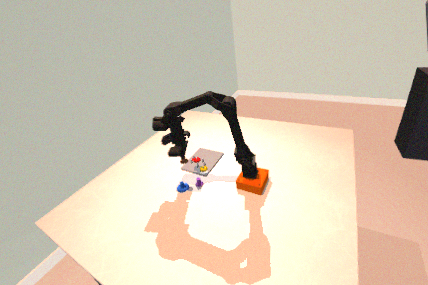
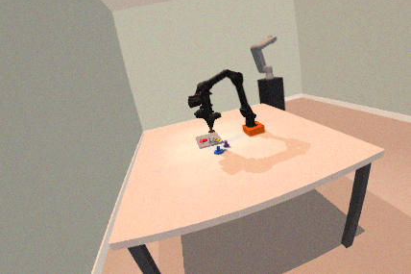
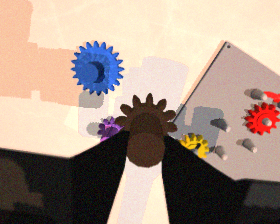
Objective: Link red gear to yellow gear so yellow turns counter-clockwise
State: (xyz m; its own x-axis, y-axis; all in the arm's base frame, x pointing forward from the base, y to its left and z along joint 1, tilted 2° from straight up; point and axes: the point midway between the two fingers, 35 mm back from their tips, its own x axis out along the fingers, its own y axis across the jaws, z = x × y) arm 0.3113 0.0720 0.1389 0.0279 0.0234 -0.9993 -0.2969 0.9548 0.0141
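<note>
My gripper tip is 3 cm short of the red gear, 15 cm to the left of it and 13 cm above it. The rest, counted from my gripper tip: purple gear 7 cm behind, 2 cm to the left, 13 cm below; brown gear 1 cm below; blue gear 7 cm to the left, 13 cm below.
</note>
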